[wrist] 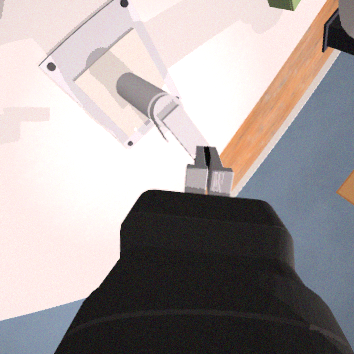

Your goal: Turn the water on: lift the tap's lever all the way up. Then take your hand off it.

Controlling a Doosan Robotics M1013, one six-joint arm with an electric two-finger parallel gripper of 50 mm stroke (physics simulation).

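The tap's grey round body sticks out from a cream square on a light plate with dark bolts at its corners, upper left of the wrist view. A pale flat lever runs from the body's near end down and right towards the fingertips. My gripper is shut and empty, with its tips at the lever's far end in the picture. Whether they touch it I cannot tell. The very end of the lever is hidden behind or beside the tips.
A wooden edge strip runs diagonally at the right, with blue floor beyond it. A black bracket is at the upper right, beside a grey rounded part. A green block shows at the top edge. An orange-brown corner shows at the right edge.
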